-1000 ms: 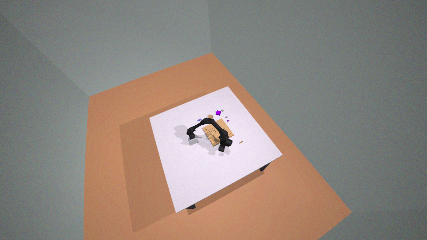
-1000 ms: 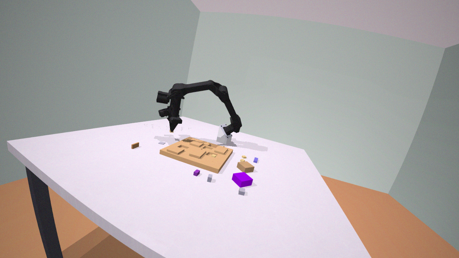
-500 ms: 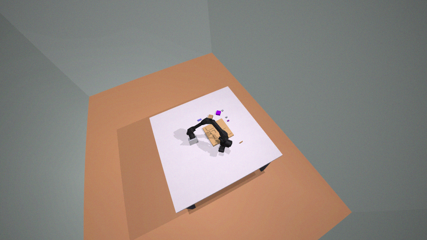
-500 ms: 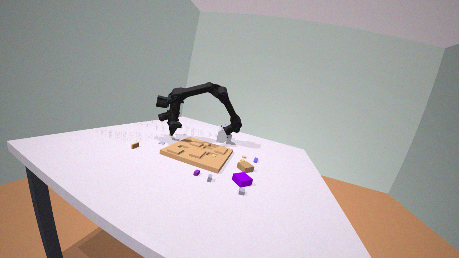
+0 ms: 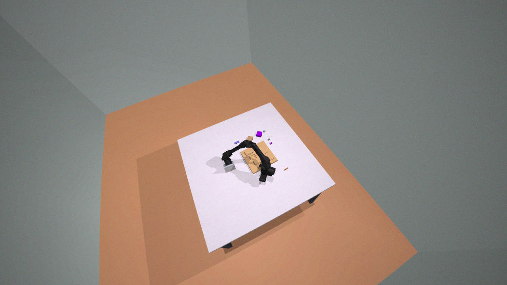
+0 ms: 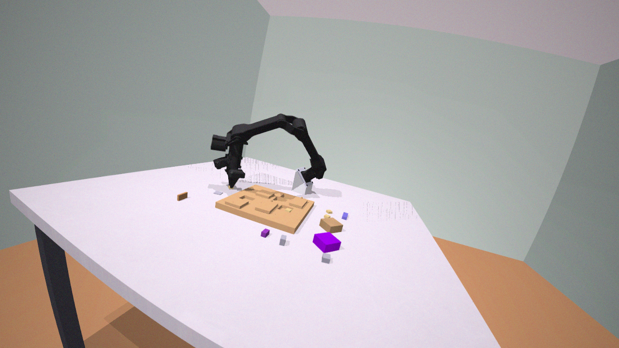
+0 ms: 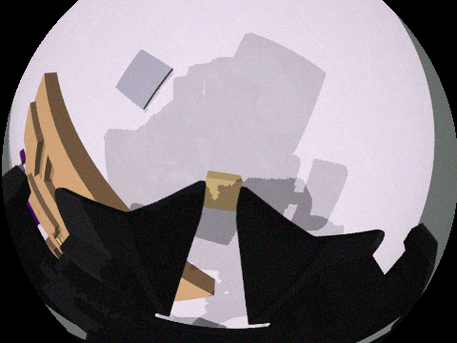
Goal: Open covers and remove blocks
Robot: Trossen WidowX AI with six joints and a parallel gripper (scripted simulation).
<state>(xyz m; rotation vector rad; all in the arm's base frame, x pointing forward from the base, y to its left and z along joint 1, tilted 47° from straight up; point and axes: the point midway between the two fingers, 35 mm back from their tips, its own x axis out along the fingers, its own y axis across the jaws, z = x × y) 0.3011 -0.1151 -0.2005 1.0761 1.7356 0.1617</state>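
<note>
Now: the grey tile 9 cm ahead of my gripper tip, 1 cm to the left of it and 1 cm below it. From my gripper tip the other things lie so: blue piece 50 cm to the left, 14 cm behind; small purple cube 34 cm to the left, 21 cm ahead; brown box 48 cm to the left, 1 cm ahead, 1 cm above.
</note>
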